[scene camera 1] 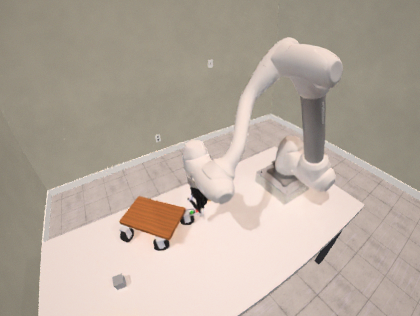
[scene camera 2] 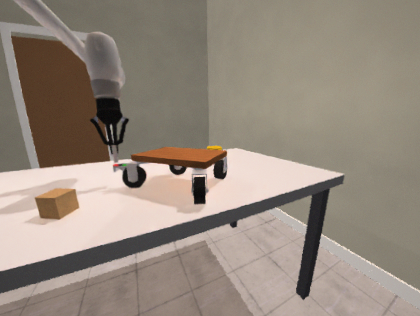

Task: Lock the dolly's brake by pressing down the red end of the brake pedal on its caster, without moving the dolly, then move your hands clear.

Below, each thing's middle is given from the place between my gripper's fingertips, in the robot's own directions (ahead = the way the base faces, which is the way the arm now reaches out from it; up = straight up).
Labels:
I see the wooden block (scene camera 2: 56, 204) 180 mm to the right of my hand, 120 mm behind it and 60 mm below it. From my hand the other things lie so: dolly (scene camera 2: 178, 159) 230 mm ahead, 110 mm to the right, 30 mm below.

